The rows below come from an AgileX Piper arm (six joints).
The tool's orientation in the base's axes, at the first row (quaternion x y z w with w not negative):
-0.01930, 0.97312, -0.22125, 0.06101
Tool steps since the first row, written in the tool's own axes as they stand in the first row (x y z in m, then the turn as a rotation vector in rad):
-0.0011, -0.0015, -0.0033, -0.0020, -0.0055, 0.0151
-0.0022, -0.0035, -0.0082, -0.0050, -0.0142, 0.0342
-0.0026, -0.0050, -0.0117, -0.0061, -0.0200, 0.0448
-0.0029, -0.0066, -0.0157, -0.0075, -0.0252, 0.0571
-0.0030, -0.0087, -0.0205, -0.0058, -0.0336, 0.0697
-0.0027, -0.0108, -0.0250, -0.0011, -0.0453, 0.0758
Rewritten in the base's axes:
0.0007, 0.0001, 0.0037, 0.0040, -0.0113, -0.0109
0.0012, 0.0005, 0.0091, 0.0095, -0.0271, -0.0239
0.0011, 0.0007, 0.0129, 0.0120, -0.0368, -0.0307
0.0009, 0.0010, 0.0172, 0.0150, -0.0467, -0.0393
0.0005, 0.0011, 0.0224, 0.0150, -0.0598, -0.0472
-0.0004, 0.0011, 0.0273, 0.0112, -0.0732, -0.0481

